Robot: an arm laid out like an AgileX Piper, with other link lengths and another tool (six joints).
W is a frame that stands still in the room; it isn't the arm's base.
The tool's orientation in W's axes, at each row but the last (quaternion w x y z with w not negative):
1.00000 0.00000 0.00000 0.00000
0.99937 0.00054 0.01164 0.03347
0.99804 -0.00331 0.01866 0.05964
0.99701 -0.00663 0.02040 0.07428
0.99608 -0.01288 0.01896 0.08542
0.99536 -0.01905 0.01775 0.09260
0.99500 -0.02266 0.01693 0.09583
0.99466 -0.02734 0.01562 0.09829
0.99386 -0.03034 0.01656 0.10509
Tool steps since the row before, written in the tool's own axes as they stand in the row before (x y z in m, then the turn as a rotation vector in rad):
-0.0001 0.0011 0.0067 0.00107 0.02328 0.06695
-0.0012 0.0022 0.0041 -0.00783 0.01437 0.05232
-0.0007 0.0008 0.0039 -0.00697 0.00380 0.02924
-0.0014 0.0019 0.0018 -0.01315 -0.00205 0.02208
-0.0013 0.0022 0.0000 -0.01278 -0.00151 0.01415
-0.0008 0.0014 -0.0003 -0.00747 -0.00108 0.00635
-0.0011 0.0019 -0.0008 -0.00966 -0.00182 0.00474
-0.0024 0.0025 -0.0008 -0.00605 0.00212 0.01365
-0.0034 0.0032 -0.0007 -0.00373 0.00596 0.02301
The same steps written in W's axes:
-0.0001 0.0011 0.0067 0.00107 0.02328 0.06695
-0.0012 0.0021 0.0041 -0.00755 0.01380 0.05251
-0.0006 0.0007 0.0039 -0.00629 0.00320 0.02946
-0.0016 0.0017 0.0018 -0.01181 -0.00361 0.02263
-0.0017 0.0019 0.0000 -0.01182 -0.00325 0.01468
-0.0011 0.0012 -0.0003 -0.00694 -0.00217 0.00667
-0.0015 0.0016 -0.0008 -0.00899 -0.00339 0.00518
-0.0029 0.0019 -0.0008 -0.00600 0.00168 0.01373
-0.0040 0.0024 -0.0007 -0.00429 0.00651 0.02276

